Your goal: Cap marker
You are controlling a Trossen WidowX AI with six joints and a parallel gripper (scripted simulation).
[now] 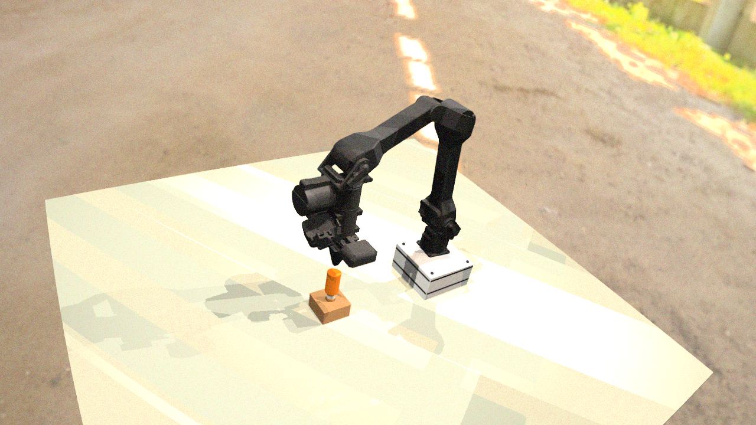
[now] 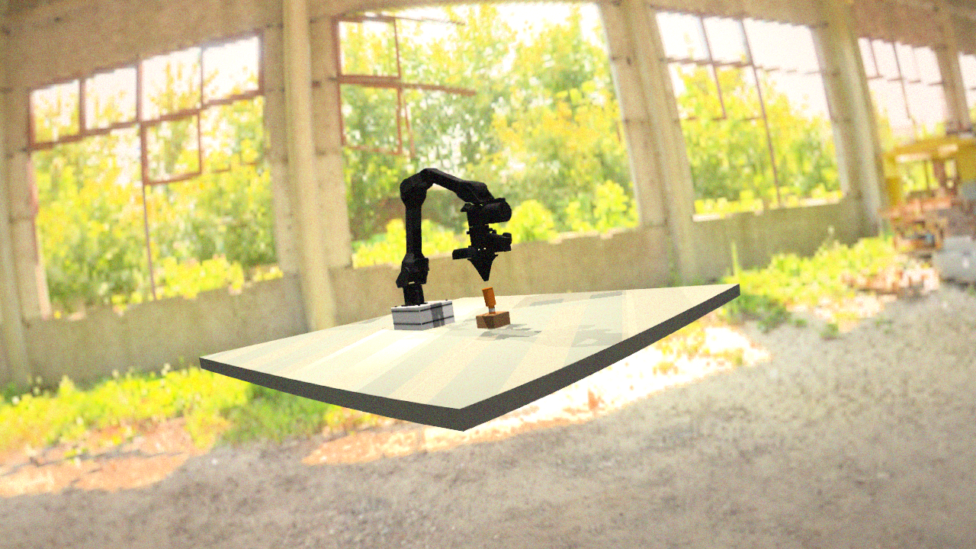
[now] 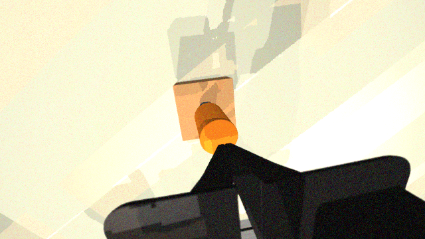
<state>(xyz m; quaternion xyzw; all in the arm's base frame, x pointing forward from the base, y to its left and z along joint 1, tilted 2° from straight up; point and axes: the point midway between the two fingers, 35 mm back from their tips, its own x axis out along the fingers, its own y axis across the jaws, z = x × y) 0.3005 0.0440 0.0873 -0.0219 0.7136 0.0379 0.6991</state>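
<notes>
My gripper tip is 40 mm above the orange cap. Round my gripper tip: marker band (80 mm below).
</notes>
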